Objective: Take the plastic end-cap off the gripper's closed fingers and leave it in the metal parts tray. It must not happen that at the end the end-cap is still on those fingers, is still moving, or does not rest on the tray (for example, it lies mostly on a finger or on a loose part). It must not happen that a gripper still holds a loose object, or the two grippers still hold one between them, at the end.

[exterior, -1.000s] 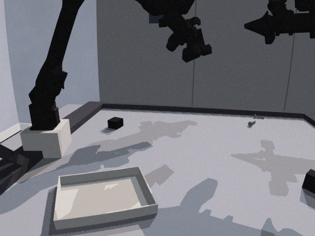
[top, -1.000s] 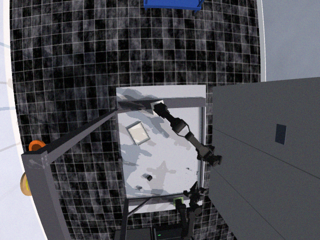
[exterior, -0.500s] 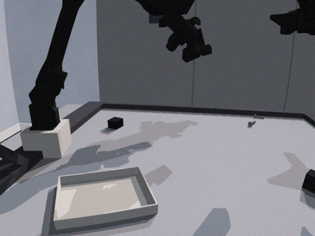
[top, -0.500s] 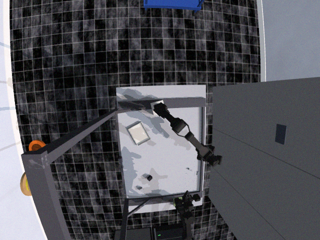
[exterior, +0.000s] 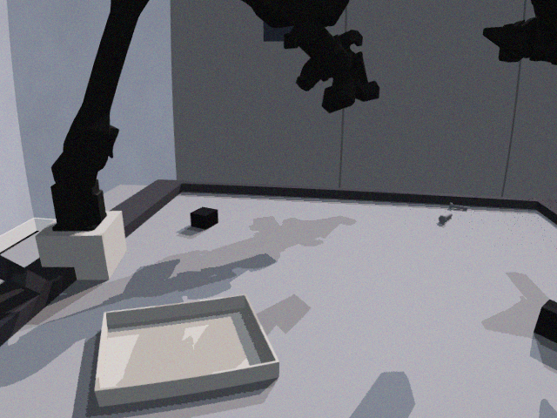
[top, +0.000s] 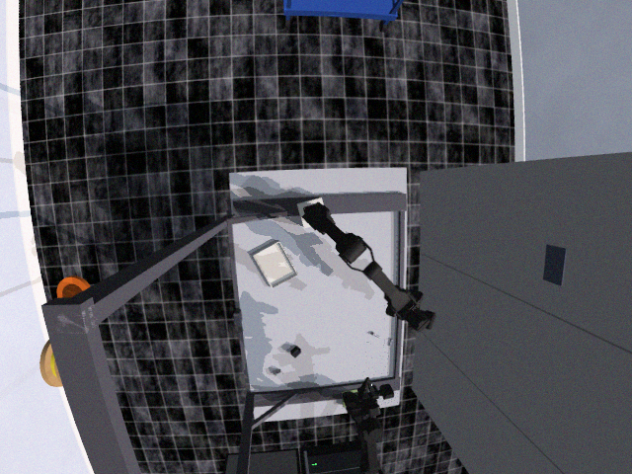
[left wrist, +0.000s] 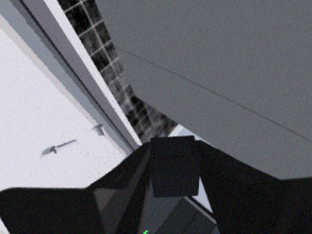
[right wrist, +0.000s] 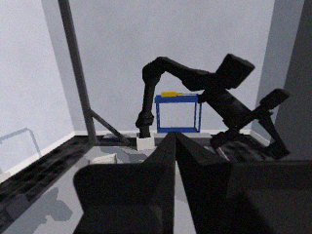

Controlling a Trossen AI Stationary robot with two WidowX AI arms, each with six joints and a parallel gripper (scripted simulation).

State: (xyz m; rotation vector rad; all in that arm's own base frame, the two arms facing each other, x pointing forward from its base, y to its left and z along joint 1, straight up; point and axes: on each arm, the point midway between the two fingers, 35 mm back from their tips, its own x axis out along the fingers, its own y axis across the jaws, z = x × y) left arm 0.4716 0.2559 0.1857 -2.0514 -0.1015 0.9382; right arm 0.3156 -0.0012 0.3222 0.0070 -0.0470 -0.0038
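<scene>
My left hand is 30 mm to the left of the black plastic end-cap and 10 mm above it. Round my left hand: metal part (110 mm behind, 170 mm to the right, 250 mm below); then metal parts tray (470 mm behind, 280 mm to the left, 250 mm below).
</scene>
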